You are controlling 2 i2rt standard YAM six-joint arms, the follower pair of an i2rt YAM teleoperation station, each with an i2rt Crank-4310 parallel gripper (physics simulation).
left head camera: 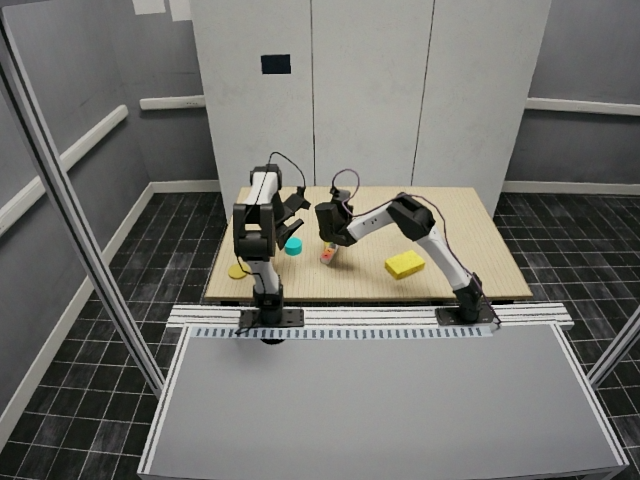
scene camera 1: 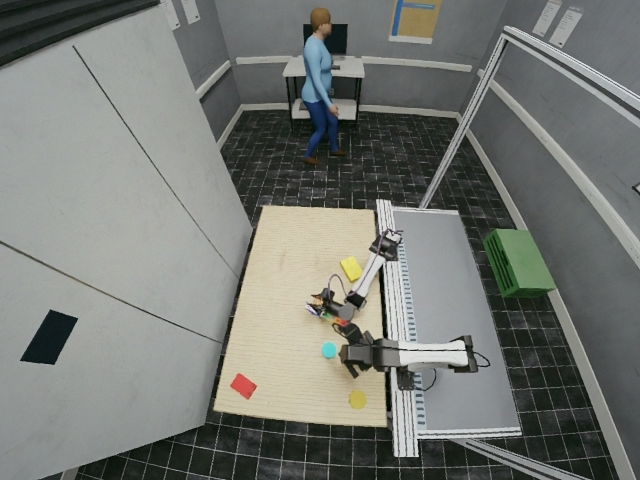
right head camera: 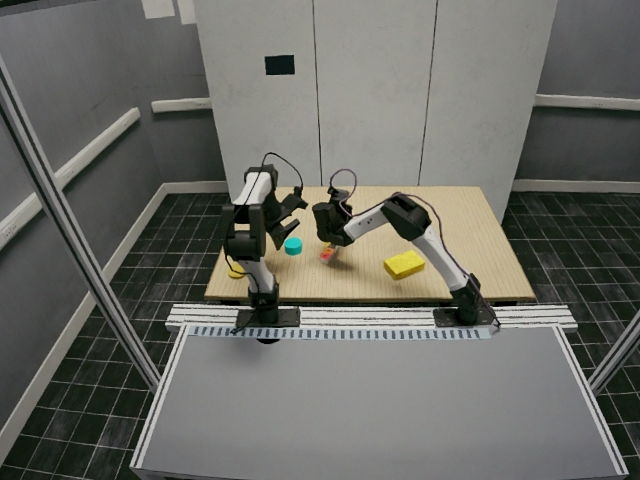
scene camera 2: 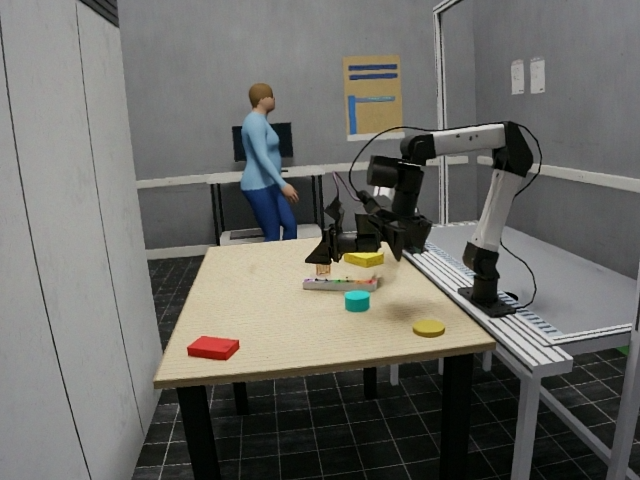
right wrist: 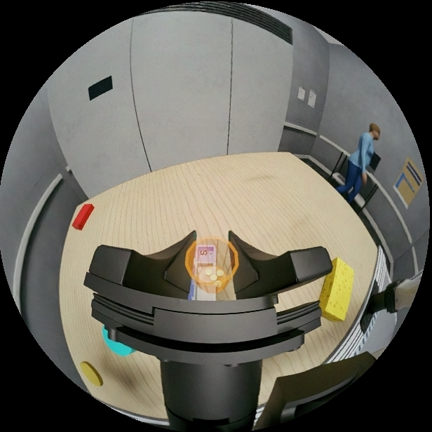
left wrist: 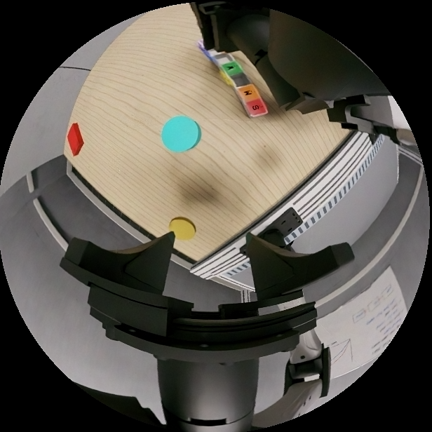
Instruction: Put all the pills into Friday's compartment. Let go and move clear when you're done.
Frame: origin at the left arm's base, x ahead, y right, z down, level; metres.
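Seen in the pictures: left gripper, between the fingertips: (right head camera: 271,242) (scene camera 2: 408,257); right gripper, between the fingertips: (scene camera 1: 308,299) (right head camera: 348,215) (scene camera 2: 307,259); left arm's base, origin of its link: (left head camera: 272,319) (right head camera: 268,319) (scene camera 2: 484,302); right arm's base, origin of its link: (left head camera: 466,317) (right head camera: 465,318) (scene camera 2: 410,247).
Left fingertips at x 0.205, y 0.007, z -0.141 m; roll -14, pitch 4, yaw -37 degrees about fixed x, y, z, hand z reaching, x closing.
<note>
Offsets run from my left fingertips to a thing's top centre.
The weekly pill organizer @[dx +0.134, dy +0.207, dz +0.079 m] (left head camera: 326,255) (scene camera 1: 338,320) (scene camera 2: 339,285) lies on the table. In the left wrist view its red (left wrist: 256,107), orange (left wrist: 248,93) and green (left wrist: 231,68) lids are shut; a yellow lid (left wrist: 225,77) hangs open. My right gripper (right wrist: 212,231) is shut on the orange see-through pill bottle @[dx +0.168, dy +0.244, dz +0.015 m] (right wrist: 212,240) (scene camera 2: 323,269), held above the organizer's purple S end. Several pale pills (right wrist: 215,275) are inside the bottle. The purple S lid (right wrist: 205,252) shows through it. Friday's compartment is largely hidden. My left gripper (left wrist: 210,233) (left head camera: 305,213) is open and empty, raised left of the organizer.
A teal cylinder @[dx +0.117, dy +0.056, dz +0.099 m] (scene camera 2: 357,301) (left wrist: 181,134) stands beside the organizer. A yellow disc @[dx +0.003, dy -0.135, dz +0.121 m] (scene camera 1: 357,399) (scene camera 2: 428,328) lies near the rail, a red block @[dx +0.473, dy -0.096, dz +0.113 m] (scene camera 1: 243,385) at the far left corner, and a yellow sponge @[dx -0.003, dy +0.446, dz +0.100 m] (left head camera: 404,264) (right wrist: 337,290) to the right. The two arms are close together.
</note>
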